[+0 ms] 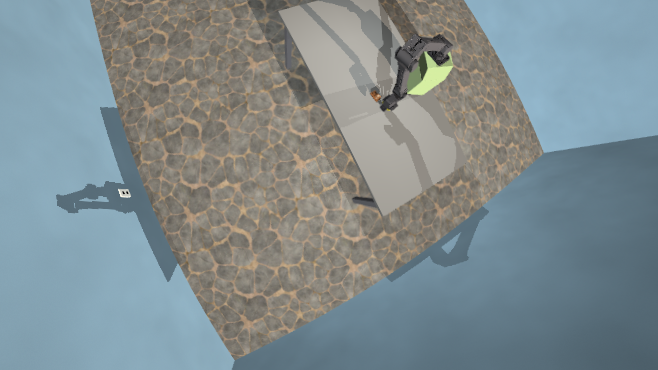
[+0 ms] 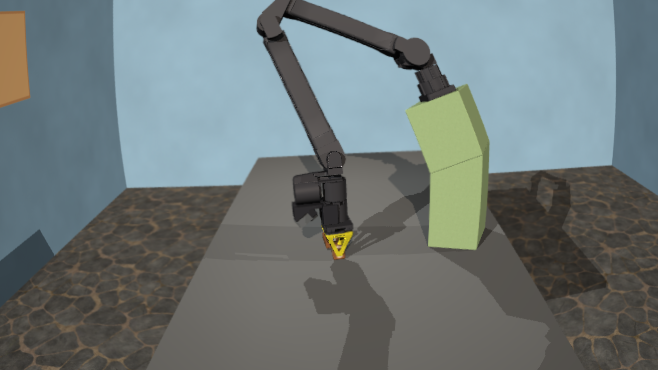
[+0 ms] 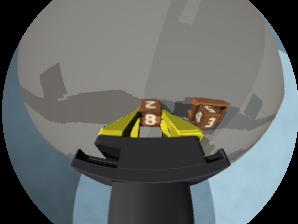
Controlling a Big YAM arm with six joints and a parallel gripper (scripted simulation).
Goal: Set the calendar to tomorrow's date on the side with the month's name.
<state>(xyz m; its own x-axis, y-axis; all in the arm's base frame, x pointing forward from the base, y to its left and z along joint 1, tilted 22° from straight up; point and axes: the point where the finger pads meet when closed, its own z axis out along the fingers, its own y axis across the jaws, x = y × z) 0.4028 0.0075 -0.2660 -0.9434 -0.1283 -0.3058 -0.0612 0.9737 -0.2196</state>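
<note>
My gripper is now right at the brown number cube. From my hand the other things lie so: calendar tray (11 cm to the right, 1 cm below).
</note>
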